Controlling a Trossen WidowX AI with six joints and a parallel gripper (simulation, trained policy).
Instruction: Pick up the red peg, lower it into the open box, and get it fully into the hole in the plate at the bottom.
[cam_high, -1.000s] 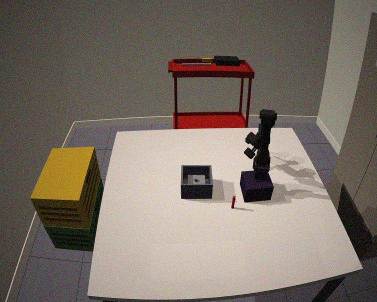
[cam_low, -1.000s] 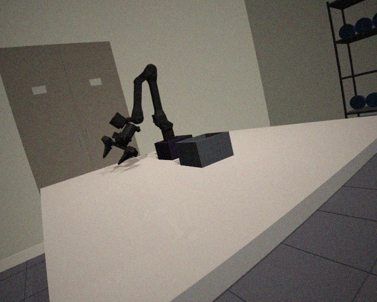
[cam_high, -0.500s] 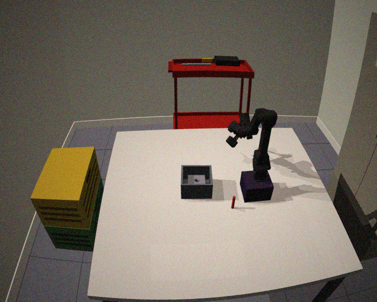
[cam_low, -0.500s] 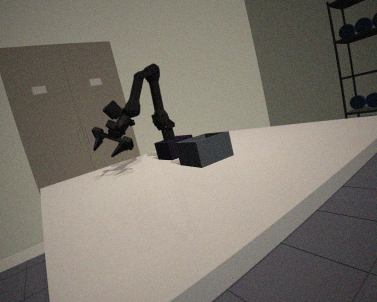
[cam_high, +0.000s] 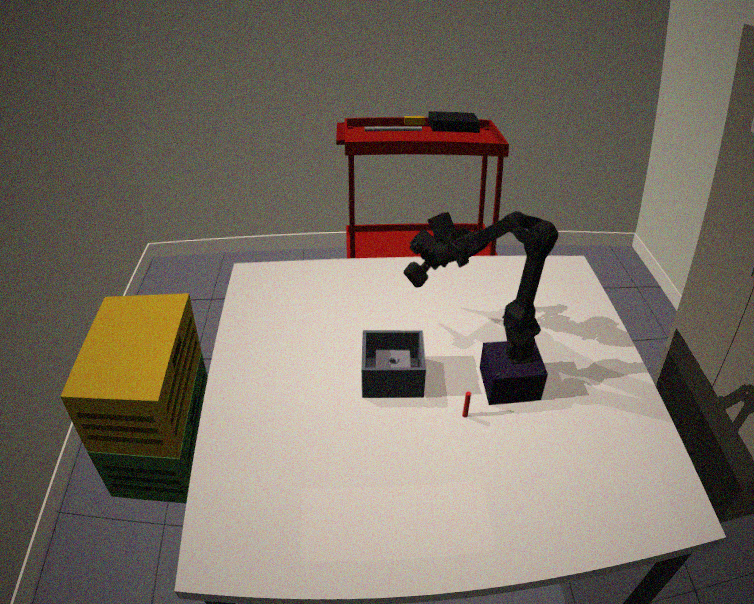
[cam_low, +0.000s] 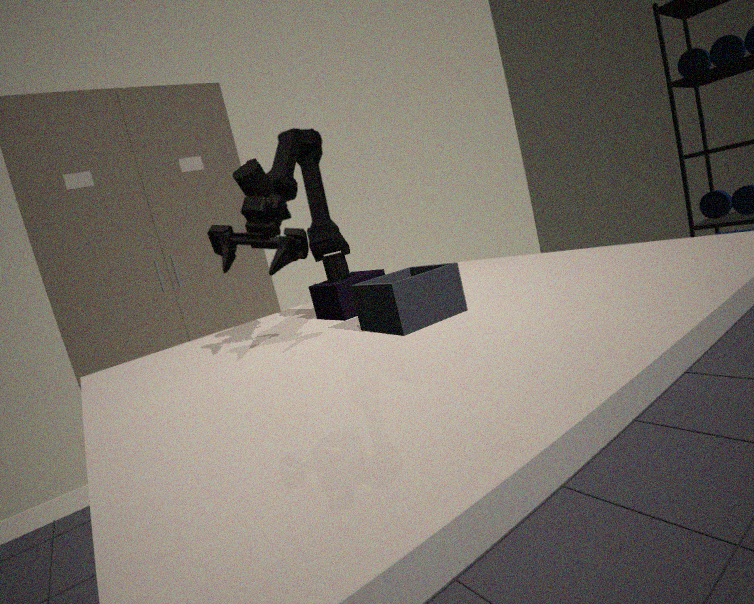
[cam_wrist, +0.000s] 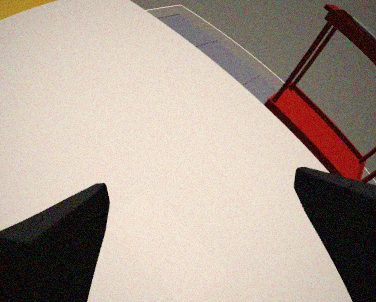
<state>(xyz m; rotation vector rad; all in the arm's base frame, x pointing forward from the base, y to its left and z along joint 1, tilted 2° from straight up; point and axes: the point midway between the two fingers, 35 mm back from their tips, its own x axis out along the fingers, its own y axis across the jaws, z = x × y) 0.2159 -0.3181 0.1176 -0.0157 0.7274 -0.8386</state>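
My gripper tip is now 450 mm to the right of the red peg, 140 mm above it and 60 mm past it. Round my gripper tip: grey box: 280 mm to the left, 150 mm below, 100 mm ahead; then plate: 280 mm to the left, 130 mm below, 100 mm ahead.
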